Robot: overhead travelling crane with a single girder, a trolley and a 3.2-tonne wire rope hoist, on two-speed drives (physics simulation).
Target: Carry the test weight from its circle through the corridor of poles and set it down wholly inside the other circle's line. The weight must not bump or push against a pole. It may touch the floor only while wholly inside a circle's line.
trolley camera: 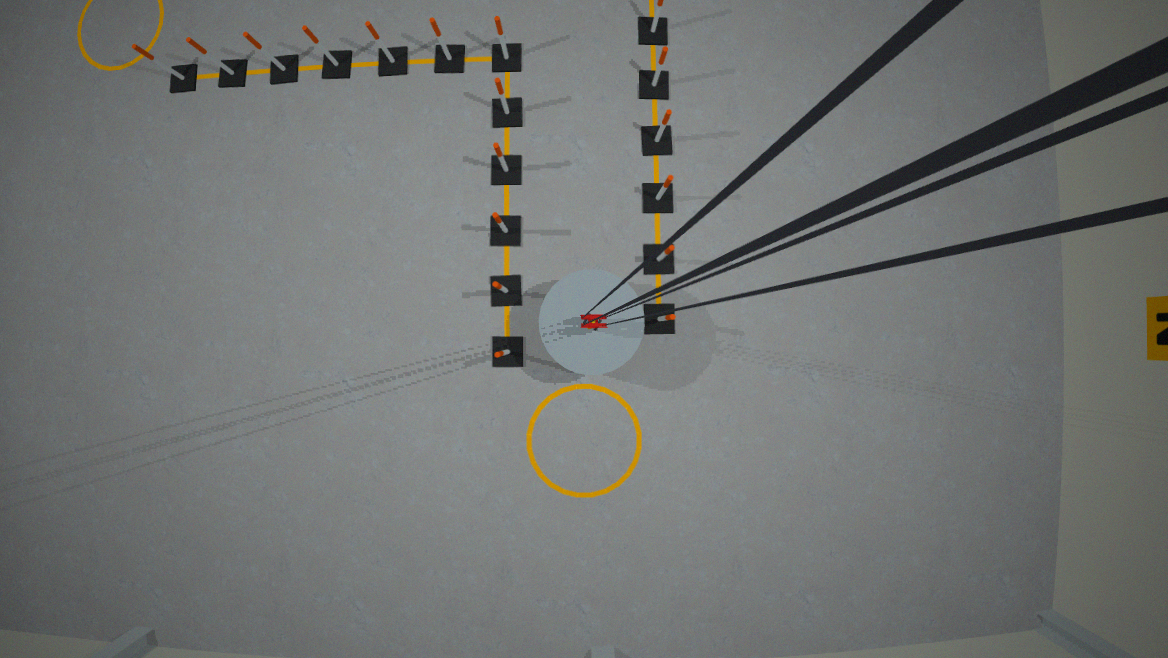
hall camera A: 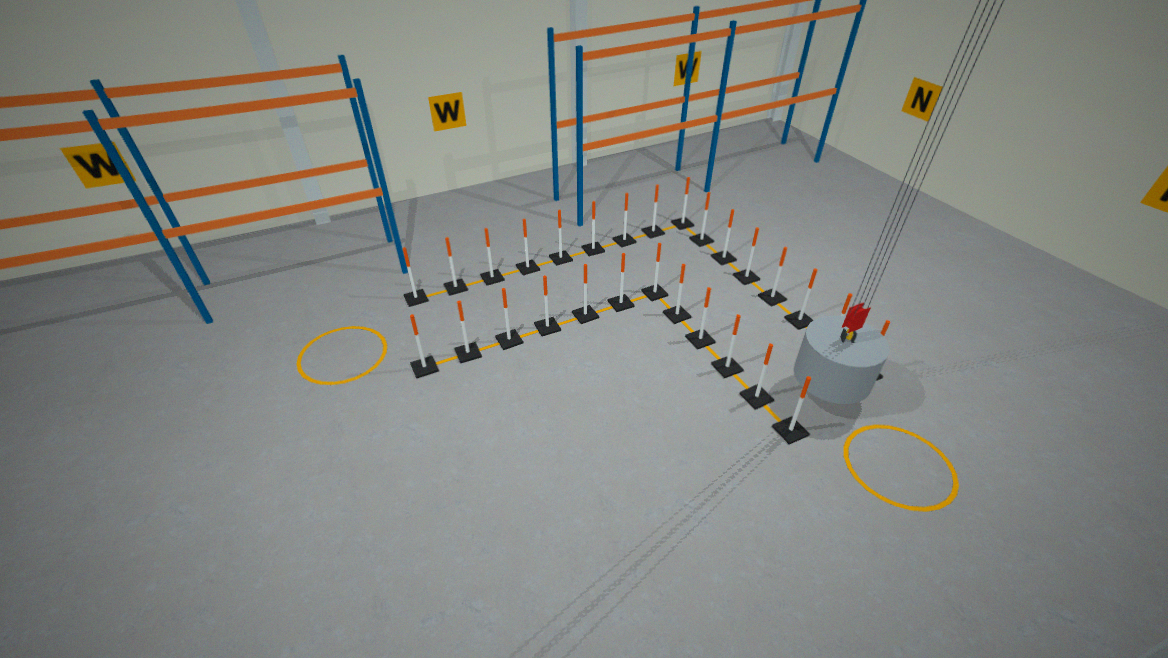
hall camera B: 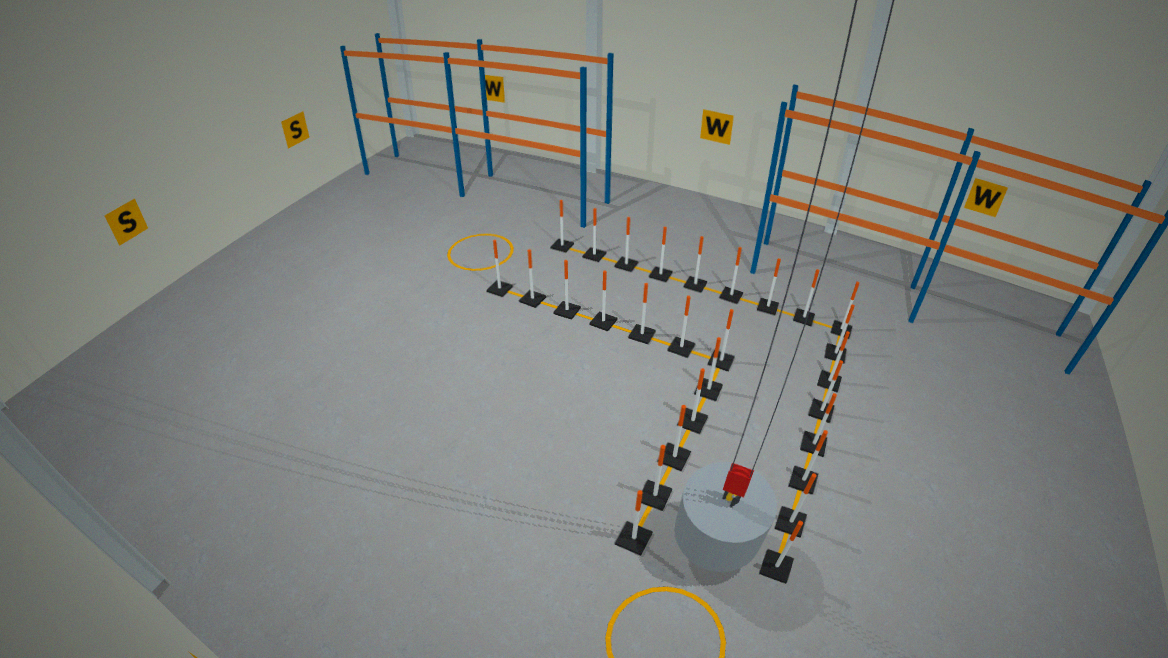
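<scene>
The grey round test weight (hall camera A: pixel 837 380) (hall camera B: pixel 719 543) (trolley camera: pixel 572 351) hangs upright above the floor in the corridor mouth. My hook (hall camera A: pixel 849 335) (hall camera B: pixel 732 497) (trolley camera: pixel 594 322), under the red block, is shut on it. The left mouth pole (hall camera A: pixel 799 406) (hall camera B: pixel 636 516) (trolley camera: pixel 503 353) and right mouth pole (hall camera B: pixel 787 548) (trolley camera: pixel 666 317) flank the weight; in the trolley view its edge looks close to the right pole's base. The near circle (hall camera A: pixel 845 452) (hall camera B: pixel 663 588) (trolley camera: pixel 584 385) lies outside the mouth. The far circle (hall camera A: pixel 386 353) (hall camera B: pixel 448 252) (trolley camera: pixel 114 68) lies beyond the corridor's other end.
Two rows of poles on black bases bend at a corner; the inner corner pole (hall camera A: pixel 657 269) (hall camera B: pixel 726 335) (trolley camera: pixel 502 42) shows in all views. One blue and orange rack (hall camera A: pixel 579 134) (hall camera B: pixel 944 237) and another rack (hall camera A: pixel 147 216) (hall camera B: pixel 583 147) stand along the W wall.
</scene>
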